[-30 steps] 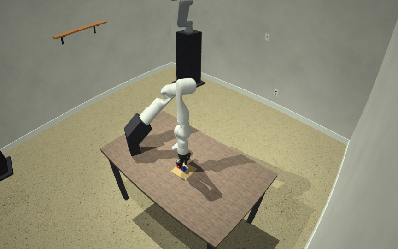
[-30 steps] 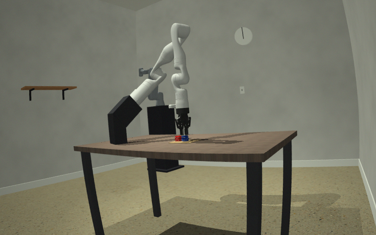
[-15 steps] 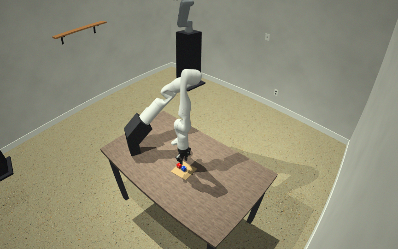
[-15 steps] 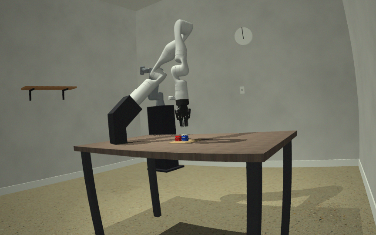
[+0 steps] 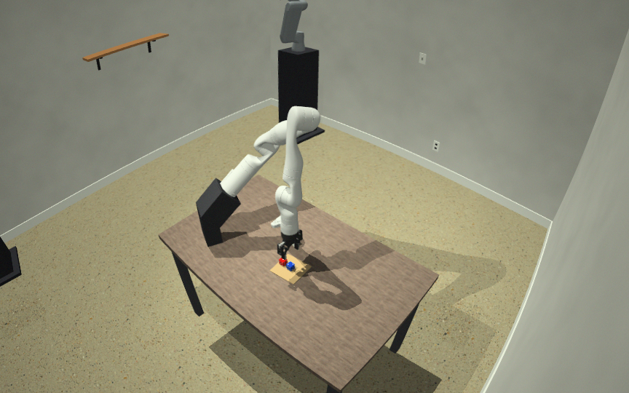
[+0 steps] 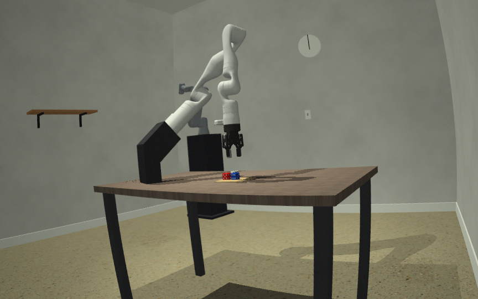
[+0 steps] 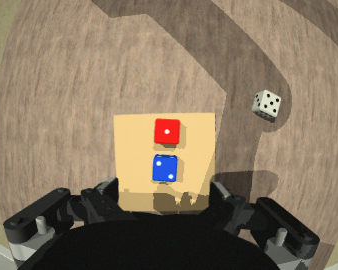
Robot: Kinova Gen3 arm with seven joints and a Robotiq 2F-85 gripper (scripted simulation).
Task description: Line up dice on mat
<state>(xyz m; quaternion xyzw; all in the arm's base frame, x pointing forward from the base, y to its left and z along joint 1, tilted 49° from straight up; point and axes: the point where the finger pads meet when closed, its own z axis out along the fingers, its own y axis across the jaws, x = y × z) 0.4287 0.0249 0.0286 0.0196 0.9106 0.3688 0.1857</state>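
My gripper is now 13 cm to the right of the white die, 11 cm past it and 10 cm above it. Also, from my hand: blue die 9 cm below; tan mat 11 cm below; red die 9 cm below, 5 cm behind, 1 cm to the right.
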